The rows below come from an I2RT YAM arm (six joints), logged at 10 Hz.
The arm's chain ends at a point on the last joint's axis. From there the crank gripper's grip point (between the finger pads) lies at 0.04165 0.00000 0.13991 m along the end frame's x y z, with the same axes.
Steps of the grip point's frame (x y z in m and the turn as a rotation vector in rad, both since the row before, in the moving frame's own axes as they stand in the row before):
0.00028 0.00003 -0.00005 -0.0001 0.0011 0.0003
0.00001 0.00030 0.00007 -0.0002 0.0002 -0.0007
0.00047 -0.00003 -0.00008 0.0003 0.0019 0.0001
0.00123 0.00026 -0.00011 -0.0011 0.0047 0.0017
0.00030 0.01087 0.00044 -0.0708 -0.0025 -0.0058
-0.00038 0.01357 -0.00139 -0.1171 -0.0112 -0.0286
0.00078 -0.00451 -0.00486 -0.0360 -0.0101 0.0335
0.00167 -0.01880 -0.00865 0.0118 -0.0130 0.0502
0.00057 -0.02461 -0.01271 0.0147 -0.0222 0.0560
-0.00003 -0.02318 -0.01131 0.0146 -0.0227 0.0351
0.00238 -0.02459 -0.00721 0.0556 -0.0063 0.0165
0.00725 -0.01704 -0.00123 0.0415 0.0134 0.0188
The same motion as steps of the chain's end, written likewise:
0.00013 0.00000 0.00000 -0.0001 0.0011 0.0003
-0.00002 0.00030 0.00008 -0.0002 0.0002 -0.0007
0.00020 0.00001 0.00000 0.0003 0.0019 0.0001
0.00057 0.00003 0.00009 -0.0011 0.0047 0.0017
0.00062 0.00121 0.00068 -0.0708 -0.0025 -0.0058
0.00097 -0.00163 -0.00096 -0.1171 -0.0112 -0.0286
0.00230 -0.01092 -0.00516 -0.0360 -0.0101 0.0335
0.00350 -0.01919 -0.00918 0.0118 -0.0130 0.0502
0.00369 -0.02479 -0.01360 0.0147 -0.0222 0.0560
0.00315 -0.02254 -0.01221 0.0146 -0.0227 0.0351
0.00320 -0.01749 -0.00727 0.0556 -0.0063 0.0165
0.00533 -0.01205 -0.00056 0.0415 0.0134 0.0188

